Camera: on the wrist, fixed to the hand. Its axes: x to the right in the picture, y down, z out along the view.
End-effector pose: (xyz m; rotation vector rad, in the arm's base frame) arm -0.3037 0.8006 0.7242 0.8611 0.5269 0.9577
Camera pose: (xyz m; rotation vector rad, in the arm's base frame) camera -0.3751 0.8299 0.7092 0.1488 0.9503 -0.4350
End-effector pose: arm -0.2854 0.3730 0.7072 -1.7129 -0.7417 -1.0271
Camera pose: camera -0.2852 0.2949 0.6983 -0.9044 -2.1074 -2.0640
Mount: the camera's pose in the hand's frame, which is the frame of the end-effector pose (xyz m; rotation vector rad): -0.0094 0.0309 -0.0717 -0.0839 0.0548 -1.5601
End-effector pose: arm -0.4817 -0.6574 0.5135 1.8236 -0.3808 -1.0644
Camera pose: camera -0.4241 -0.6252 0.5562 1.9085 1.3358 -1.9094
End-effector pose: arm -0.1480 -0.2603 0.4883 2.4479 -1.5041 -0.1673
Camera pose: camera -0.1621 -0.2536 0.5654 2.8395 0.6823 -0.3910
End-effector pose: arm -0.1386 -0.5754 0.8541 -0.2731 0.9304 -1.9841
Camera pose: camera -0.1505 -0.5413 0.7842 0.9221 -0.6259 2.3702
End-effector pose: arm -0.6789 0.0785 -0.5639 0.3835 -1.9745 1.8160
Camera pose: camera -0.6766 0.1520 -0.5918 1.3123 -0.9769 0.6640
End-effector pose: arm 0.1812 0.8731 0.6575 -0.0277 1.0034 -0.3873
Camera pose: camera 0.1269 0.9160 0.6201 -0.9156 0.8784 -1.7587
